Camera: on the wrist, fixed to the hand. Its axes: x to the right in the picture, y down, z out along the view.
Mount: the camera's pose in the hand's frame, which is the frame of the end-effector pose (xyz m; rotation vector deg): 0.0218 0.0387 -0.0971 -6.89 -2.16 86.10
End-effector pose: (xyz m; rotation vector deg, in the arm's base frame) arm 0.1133 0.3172 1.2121 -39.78 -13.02 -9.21
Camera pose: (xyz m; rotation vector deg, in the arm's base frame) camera 0.1578 0.2820 1.1216 -47.65 17.63 73.38
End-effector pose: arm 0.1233 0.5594 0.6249 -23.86 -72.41 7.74
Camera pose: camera 0.2265 0.5797 0.6066 -80.36 -43.10 76.23
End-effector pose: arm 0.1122 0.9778 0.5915 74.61 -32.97 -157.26
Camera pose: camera 0.1673 0.9074 0.5330 21.33 -48.92 -84.49
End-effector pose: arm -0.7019 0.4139 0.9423 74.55 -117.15 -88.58
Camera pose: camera -0.6685 0.3368 1.0082 -23.87 -111.20 -48.23
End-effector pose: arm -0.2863 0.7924 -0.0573 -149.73 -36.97 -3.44
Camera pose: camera -0.2433 0.7293 0.0173 -144.14 79.05 23.34
